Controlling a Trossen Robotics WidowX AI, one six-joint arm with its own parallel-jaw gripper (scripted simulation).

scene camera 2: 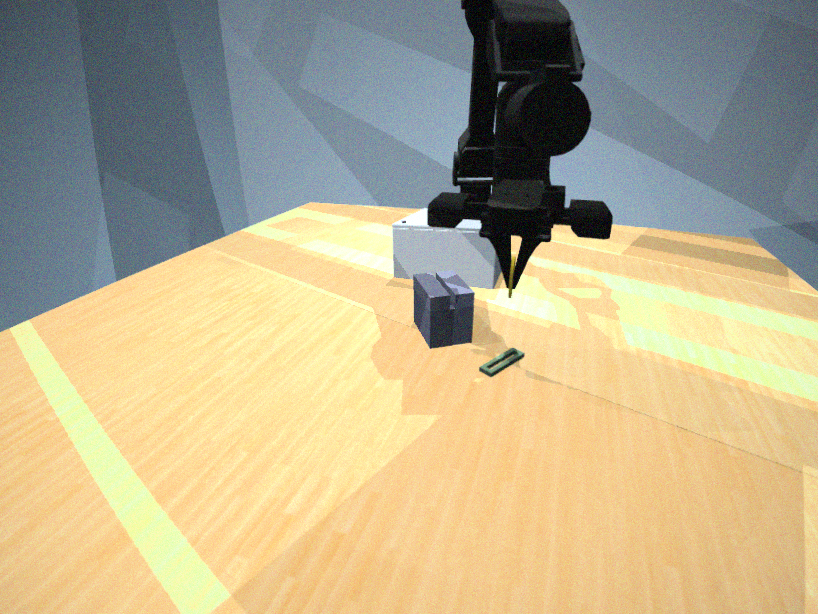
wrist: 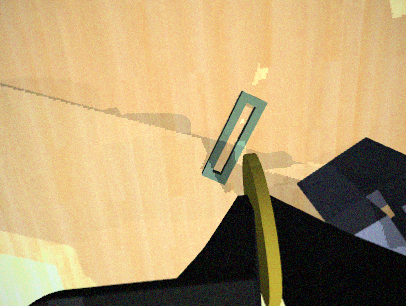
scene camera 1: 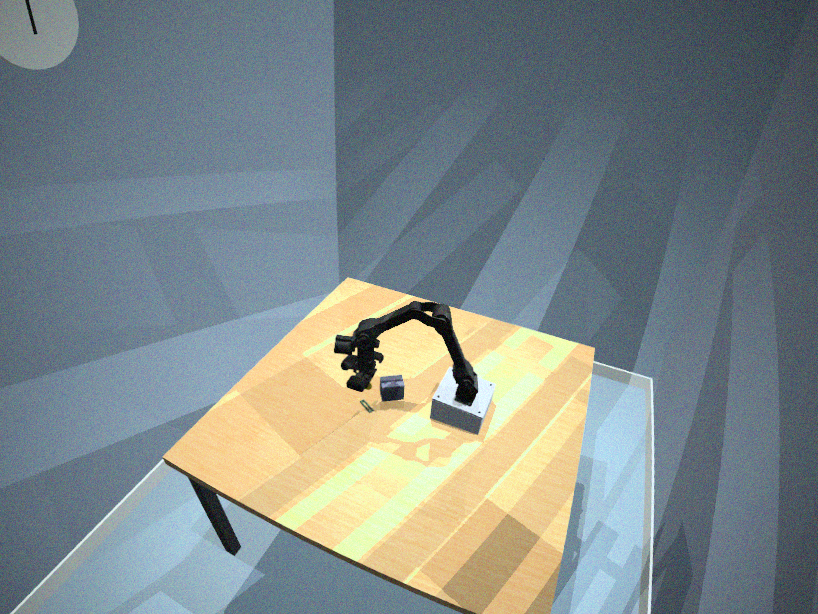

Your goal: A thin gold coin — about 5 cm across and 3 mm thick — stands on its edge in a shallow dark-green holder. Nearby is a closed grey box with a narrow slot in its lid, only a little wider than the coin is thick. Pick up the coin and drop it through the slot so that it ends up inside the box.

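Note:
My gripper (scene camera 2: 511,287) is holding a gold coin. That same gripper (wrist: 251,205) is visible to me from the wrist as well, and scene camera 1 gives me a view of my gripper (scene camera 1: 365,387) too.

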